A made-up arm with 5 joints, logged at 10 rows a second.
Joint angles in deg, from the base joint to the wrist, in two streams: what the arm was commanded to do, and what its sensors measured. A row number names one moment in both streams.
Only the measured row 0 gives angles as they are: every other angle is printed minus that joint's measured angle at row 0.
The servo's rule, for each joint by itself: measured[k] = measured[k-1] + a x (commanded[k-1-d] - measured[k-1]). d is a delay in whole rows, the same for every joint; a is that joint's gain. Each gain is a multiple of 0.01, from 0.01 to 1. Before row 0 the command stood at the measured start. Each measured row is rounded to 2 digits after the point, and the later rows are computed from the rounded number. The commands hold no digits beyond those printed.
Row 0, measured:
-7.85 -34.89 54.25 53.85 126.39
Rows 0 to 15, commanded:
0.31 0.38 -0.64 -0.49 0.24
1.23 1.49 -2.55 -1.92 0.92
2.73 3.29 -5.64 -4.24 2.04
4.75 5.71 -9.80 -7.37 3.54
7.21 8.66 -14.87 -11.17 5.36
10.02 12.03 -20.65 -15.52 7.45
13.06 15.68 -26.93 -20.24 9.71
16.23 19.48 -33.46 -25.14 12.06
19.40 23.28 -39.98 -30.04 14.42
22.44 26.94 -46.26 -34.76 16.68
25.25 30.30 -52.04 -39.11 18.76
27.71 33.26 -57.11 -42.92 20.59
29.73 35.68 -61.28 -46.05 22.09
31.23 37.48 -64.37 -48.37 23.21
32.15 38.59 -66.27 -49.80 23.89
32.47 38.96 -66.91 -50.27 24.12
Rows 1 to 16, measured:
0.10 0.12 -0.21 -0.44 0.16
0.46 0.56 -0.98 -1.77 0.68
1.19 1.43 -2.52 -3.99 1.60
2.33 2.80 -4.92 -7.03 2.92
3.89 4.68 -8.20 -10.76 4.58
5.85 7.03 -12.31 -15.04 6.53
8.16 9.80 -17.13 -19.72 8.69
10.74 12.90 -22.52 -24.60 10.98
13.51 16.22 -28.28 -29.50 13.32
16.37 19.65 -34.21 -34.23 15.60
19.21 23.06 -40.09 -38.62 17.75
21.93 26.32 -45.71 -42.49 19.68
24.43 29.32 -50.85 -45.69 21.32
26.61 31.93 -55.31 -48.10 22.61
28.38 34.06 -58.93 -49.63 23.48
29.69 35.63 -61.56 -50.21 23.92
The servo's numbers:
d 0
a 0.32 0.32 0.33 0.90 0.68

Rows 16 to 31, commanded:
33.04 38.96 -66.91 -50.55 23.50
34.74 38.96 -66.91 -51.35 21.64
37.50 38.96 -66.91 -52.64 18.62
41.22 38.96 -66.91 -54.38 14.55
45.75 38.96 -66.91 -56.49 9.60
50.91 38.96 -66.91 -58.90 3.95
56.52 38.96 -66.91 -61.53 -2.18
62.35 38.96 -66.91 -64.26 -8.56
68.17 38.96 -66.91 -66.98 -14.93
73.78 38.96 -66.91 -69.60 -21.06
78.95 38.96 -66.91 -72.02 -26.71
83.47 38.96 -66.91 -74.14 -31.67
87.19 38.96 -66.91 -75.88 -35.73
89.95 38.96 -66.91 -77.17 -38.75
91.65 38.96 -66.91 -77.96 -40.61
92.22 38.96 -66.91 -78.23 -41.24
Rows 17 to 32, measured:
30.76 36.70 -63.33 -50.52 23.63
32.03 37.42 -64.51 -51.27 22.28
33.78 37.91 -65.30 -52.50 19.79
36.16 38.25 -65.83 -54.19 16.23
39.23 38.48 -66.19 -56.26 11.72
42.97 38.63 -66.43 -58.64 6.44
47.31 38.74 -66.59 -61.24 0.58
52.12 38.81 -66.70 -63.96 -5.64
57.26 38.86 -66.77 -66.68 -11.96
62.55 38.89 -66.82 -69.31 -18.15
67.80 38.91 -66.85 -71.75 -23.97
72.81 38.93 -66.87 -73.90 -29.21
77.41 38.94 -66.88 -75.68 -33.64
81.42 38.95 -66.89 -77.02 -37.11
84.69 38.95 -66.90 -77.87 -39.49
87.10 38.95 -66.90 -78.19 -40.68

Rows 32 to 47, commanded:
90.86 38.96 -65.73 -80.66 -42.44
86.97 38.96 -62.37 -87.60 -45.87
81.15 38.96 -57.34 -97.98 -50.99
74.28 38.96 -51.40 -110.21 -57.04
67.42 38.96 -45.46 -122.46 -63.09
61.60 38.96 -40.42 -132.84 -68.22
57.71 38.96 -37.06 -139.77 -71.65
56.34 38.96 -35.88 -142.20 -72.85
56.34 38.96 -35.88 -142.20 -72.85
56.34 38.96 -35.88 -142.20 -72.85
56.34 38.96 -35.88 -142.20 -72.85
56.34 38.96 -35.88 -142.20 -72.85
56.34 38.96 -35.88 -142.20 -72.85
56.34 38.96 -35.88 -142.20 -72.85
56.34 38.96 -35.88 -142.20 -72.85
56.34 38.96 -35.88 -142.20 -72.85
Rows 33 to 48, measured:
88.30 38.95 -66.51 -80.41 -41.88
87.87 38.95 -65.14 -86.88 -44.59
85.72 38.95 -62.57 -96.87 -48.94
82.06 38.95 -58.88 -108.88 -54.45
77.38 38.95 -54.45 -121.10 -60.33
72.33 38.95 -49.82 -131.67 -65.70
67.65 38.95 -45.61 -138.96 -69.75
64.03 38.95 -42.40 -141.88 -71.86
61.57 38.95 -40.25 -142.17 -72.53
59.90 38.95 -38.81 -142.20 -72.75
58.76 38.95 -37.84 -142.20 -72.82
57.99 38.95 -37.19 -142.20 -72.84
57.46 38.95 -36.76 -142.20 -72.85
57.10 38.95 -36.47 -142.20 -72.85
56.86 38.95 -36.28 -142.20 -72.85
56.69 38.95 -36.15 -142.20 -72.85

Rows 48 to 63, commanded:
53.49 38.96 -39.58 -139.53 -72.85
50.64 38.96 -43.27 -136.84 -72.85
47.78 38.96 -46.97 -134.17 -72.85
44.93 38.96 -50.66 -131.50 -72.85
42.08 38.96 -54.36 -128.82 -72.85
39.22 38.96 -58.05 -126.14 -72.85
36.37 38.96 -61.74 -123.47 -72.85
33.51 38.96 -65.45 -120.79 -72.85
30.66 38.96 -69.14 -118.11 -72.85
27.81 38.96 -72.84 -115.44 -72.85
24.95 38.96 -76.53 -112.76 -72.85
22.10 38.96 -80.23 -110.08 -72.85
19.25 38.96 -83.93 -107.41 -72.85
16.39 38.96 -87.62 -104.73 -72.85
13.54 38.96 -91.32 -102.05 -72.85
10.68 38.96 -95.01 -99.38 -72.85
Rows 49 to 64, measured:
55.67 38.95 -37.28 -139.80 -72.85
54.06 38.95 -39.26 -137.14 -72.85
52.05 38.95 -41.80 -134.47 -72.85
49.77 38.95 -44.72 -131.80 -72.85
47.31 38.95 -47.90 -129.12 -72.85
44.72 38.95 -51.25 -126.44 -72.85
42.05 38.95 -54.71 -123.77 -72.85
39.32 38.95 -58.25 -121.09 -72.85
36.55 38.95 -61.84 -118.41 -72.85
33.75 38.95 -65.47 -115.74 -72.85
30.93 38.95 -69.12 -113.06 -72.85
28.10 38.95 -72.79 -110.38 -72.85
25.27 38.95 -76.47 -107.71 -72.85
22.43 38.95 -80.15 -105.03 -72.85
19.59 38.95 -83.84 -102.35 -72.85
16.74 38.95 -87.53 -99.68 -72.85

